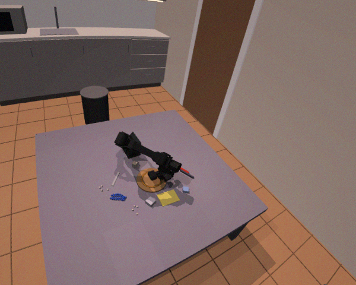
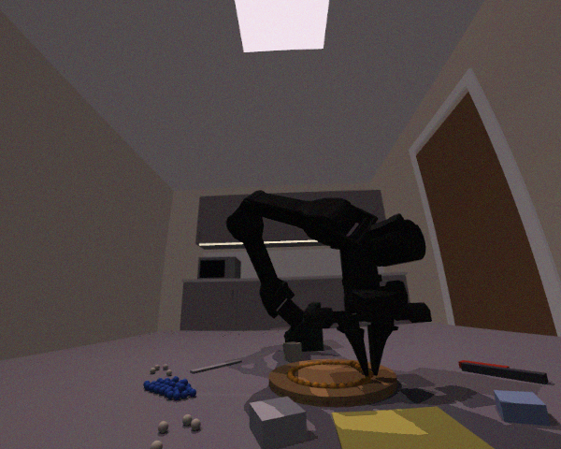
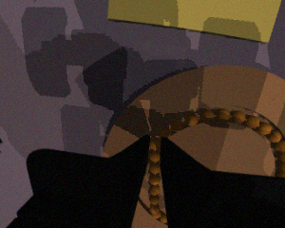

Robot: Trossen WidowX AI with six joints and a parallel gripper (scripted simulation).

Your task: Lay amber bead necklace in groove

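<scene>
The round wooden bead board is 50 mm to the right of my gripper tip, 40 mm behind it and 10 mm below it. From my gripper tip the other things lie so: blue block (140 mm ahead, 100 mm to the left, 10 mm below); then grey block (140 mm to the right, 110 mm ahead); then yellow pad (130 mm ahead, 30 mm to the right, 10 mm below).
</scene>
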